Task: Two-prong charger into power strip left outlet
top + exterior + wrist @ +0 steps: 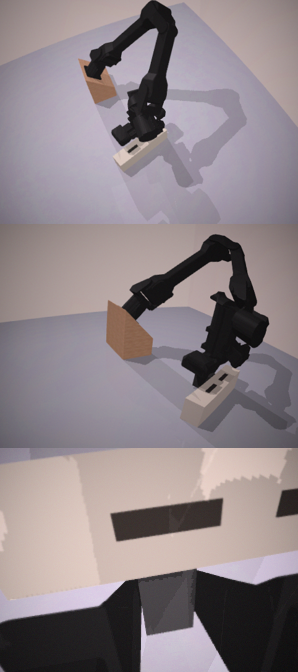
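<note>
Now: the two-prong charger 2 cm ahead of my gripper tip and 1 cm above it.
</note>
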